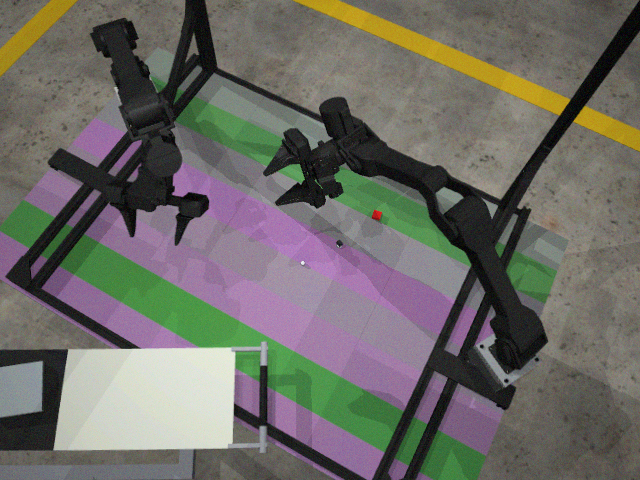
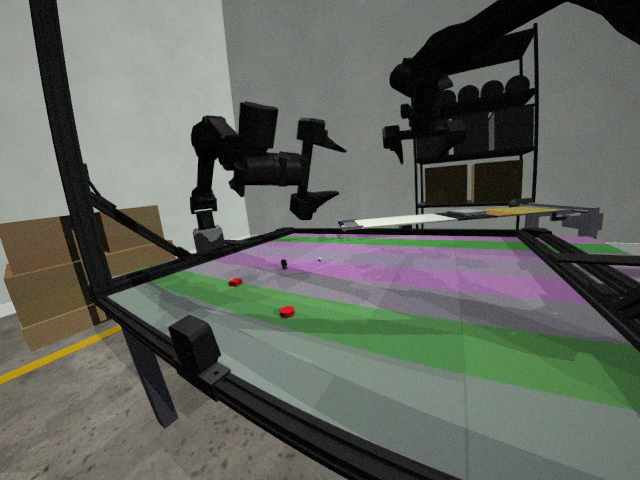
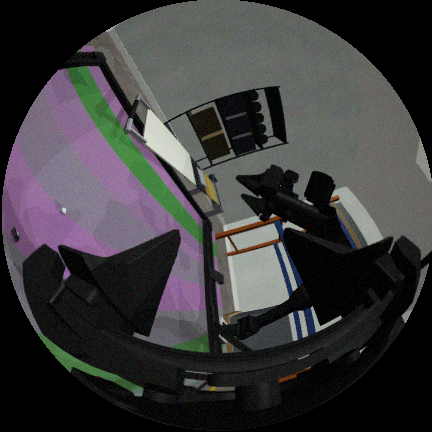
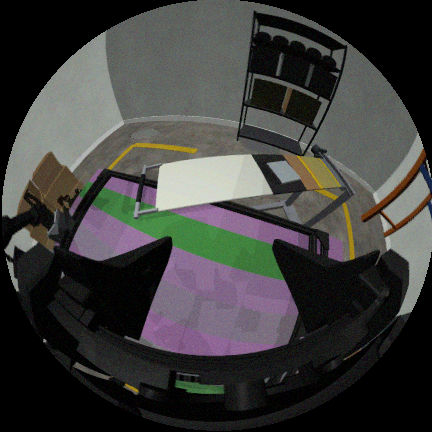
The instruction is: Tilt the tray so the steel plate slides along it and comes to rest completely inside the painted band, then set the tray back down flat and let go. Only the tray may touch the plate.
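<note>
The long tray (image 1: 144,397) (image 2: 403,221) (image 3: 167,145) (image 4: 205,182) lies flat past the table edge, its near end overlapping the table and bearing a bar handle (image 1: 263,392) (image 4: 140,191). The grey steel plate (image 1: 20,390) (image 3: 201,178) (image 4: 283,171) rests on the tray's black section. Beyond it are an orange-tan strip (image 4: 301,175) and a yellow section (image 4: 325,174); which is the painted band is unclear. My left gripper (image 1: 270,189) (image 2: 341,172) (image 3: 232,234) is open above the table. My right gripper (image 1: 155,240) (image 3: 238,186) (image 4: 223,243) is open and empty, pointing toward the tray.
A red block (image 1: 377,214) (image 2: 235,282), a red disc (image 2: 287,311), a small black cube (image 1: 339,243) (image 2: 283,263) and a small white ball (image 1: 302,262) (image 3: 64,210) are on the striped table. Black frame rails (image 1: 85,320) border it. A shelf rack (image 2: 535,103) stands beyond.
</note>
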